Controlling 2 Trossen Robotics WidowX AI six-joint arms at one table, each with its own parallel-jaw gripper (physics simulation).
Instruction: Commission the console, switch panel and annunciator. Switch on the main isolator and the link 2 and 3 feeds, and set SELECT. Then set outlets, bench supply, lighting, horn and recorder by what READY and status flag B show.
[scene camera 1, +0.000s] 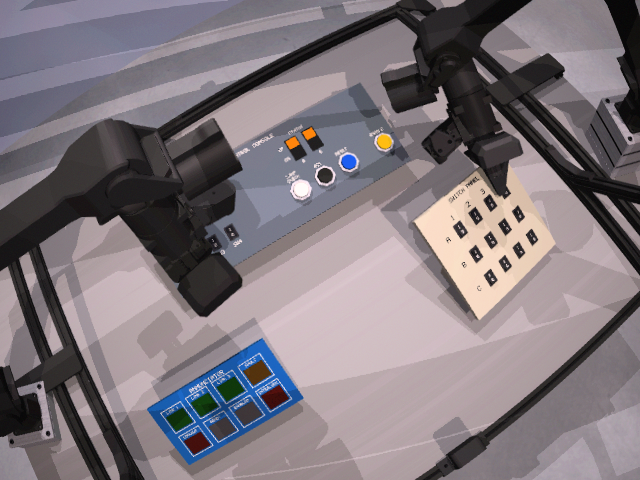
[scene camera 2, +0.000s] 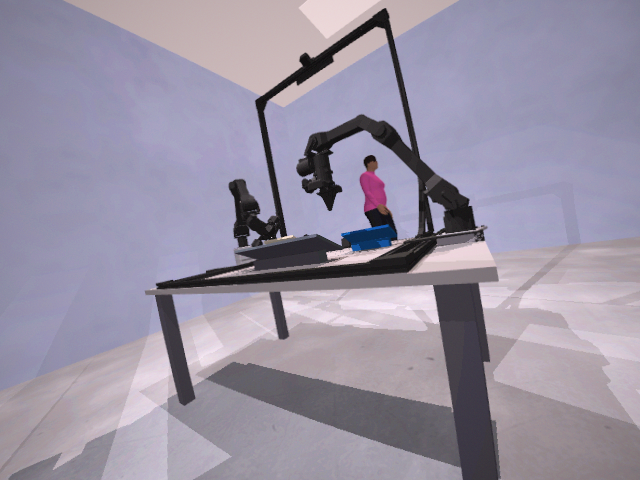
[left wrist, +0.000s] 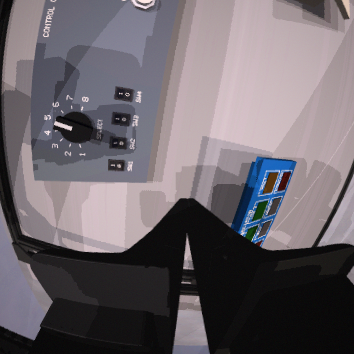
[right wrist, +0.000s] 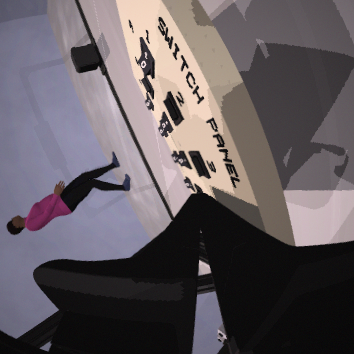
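Pixels of known places: left gripper, between the fingertips: (scene camera 1: 195, 268) (scene camera 2: 330, 210) (left wrist: 185, 204); right gripper, between the fingertips: (scene camera 1: 501, 194) (right wrist: 197, 199); left arm's base, origin of its link: (scene camera 1: 25, 414) (scene camera 2: 461, 230); right arm's base, origin of its link: (scene camera 1: 635, 116) (scene camera 2: 243, 247).
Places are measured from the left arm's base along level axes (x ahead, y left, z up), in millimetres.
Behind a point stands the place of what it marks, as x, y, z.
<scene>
The grey console (scene camera 1: 268, 222) @[496, 175, 20] (scene camera 2: 289, 245) @[439, 255, 48] (left wrist: 45, 170) @[322, 232, 61] carries the SELECT knob (left wrist: 82, 127) @[391, 196, 61], its pointer around 4 and 5, exact setting unclear. Two status flags (scene camera 1: 295, 147) @[570, 266, 50] (scene camera 1: 312, 137) @[599, 274, 51] show orange in their upper halves. The blue annunciator (scene camera 1: 262, 345) @[439, -11, 51] (scene camera 2: 368, 237) @[366, -74, 18] (left wrist: 280, 163) @[448, -45, 33] has dim green, amber and dark red tiles; its READY tile (scene camera 1: 220, 426) @[344, -98, 22] is grey. My left gripper (scene camera 2: 330, 208) @[395, 81, 143] (left wrist: 185, 204) @[395, 81, 143] is shut and empty, high above the table. My right gripper (scene camera 1: 503, 194) @[820, 71, 76] (right wrist: 197, 199) @[820, 71, 76] is shut and empty, its tips at the cream switch panel's (scene camera 1: 480, 299) @[741, -45, 20] (right wrist: 192, 120) @[774, 80, 78] top row, partly hiding the fourth switch; contact is unclear.
White (scene camera 1: 300, 190) @[555, 200, 35], black (scene camera 1: 324, 176) @[596, 210, 35], blue (scene camera 1: 348, 162) @[637, 221, 35] and yellow (scene camera 1: 383, 141) @[701, 238, 35] buttons line the console. SW1 (left wrist: 116, 165) @[352, 153, 27] to SW4 (left wrist: 124, 94) @[439, 175, 26] stand beside the knob. Black frame rails edge the table. A person in pink (scene camera 2: 373, 191) (right wrist: 47, 212) stands beyond the table.
</scene>
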